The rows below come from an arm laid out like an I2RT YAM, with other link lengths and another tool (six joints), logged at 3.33 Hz.
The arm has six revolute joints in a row. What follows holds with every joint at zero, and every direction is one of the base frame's. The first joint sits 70 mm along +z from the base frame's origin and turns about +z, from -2.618 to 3.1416 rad. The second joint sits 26.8 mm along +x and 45.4 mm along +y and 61 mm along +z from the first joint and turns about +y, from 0 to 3.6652 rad. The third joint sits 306.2 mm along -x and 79.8 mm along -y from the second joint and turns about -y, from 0 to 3.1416 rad. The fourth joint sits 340.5 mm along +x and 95.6 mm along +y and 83.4 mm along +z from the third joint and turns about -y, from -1.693 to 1.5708 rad. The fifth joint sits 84.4 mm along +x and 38.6 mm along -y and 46.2 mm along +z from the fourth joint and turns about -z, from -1.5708 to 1.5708 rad. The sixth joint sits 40.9 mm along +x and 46.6 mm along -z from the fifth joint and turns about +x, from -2.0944 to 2.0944 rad. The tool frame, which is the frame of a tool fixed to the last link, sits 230 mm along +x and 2 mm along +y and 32 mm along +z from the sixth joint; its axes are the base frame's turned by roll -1.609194, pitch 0.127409 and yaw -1.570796 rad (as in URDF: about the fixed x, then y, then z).
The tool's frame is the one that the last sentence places.
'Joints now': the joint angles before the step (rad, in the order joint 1, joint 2, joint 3, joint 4, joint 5, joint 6). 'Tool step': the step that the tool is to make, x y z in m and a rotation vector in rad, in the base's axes. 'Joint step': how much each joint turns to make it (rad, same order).
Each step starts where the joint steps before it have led.
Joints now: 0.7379 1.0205 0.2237 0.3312 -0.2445 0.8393
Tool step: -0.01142 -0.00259 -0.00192 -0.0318 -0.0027 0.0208
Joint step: 0.0138 -0.0597 -0.0068 -0.0788 0.0054 -0.0264
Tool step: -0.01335 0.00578 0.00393 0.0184 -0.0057 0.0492
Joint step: 0.0008 -0.0312 -0.0184 0.0001 -0.0473 -0.0146
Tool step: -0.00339 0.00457 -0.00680 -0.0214 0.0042 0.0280
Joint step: 0.0005 0.0337 0.0146 -0.0060 -0.0183 -0.0253
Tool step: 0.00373 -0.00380 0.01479 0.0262 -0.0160 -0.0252
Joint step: 0.0001 -0.0540 -0.0082 -0.0105 0.0186 0.0199
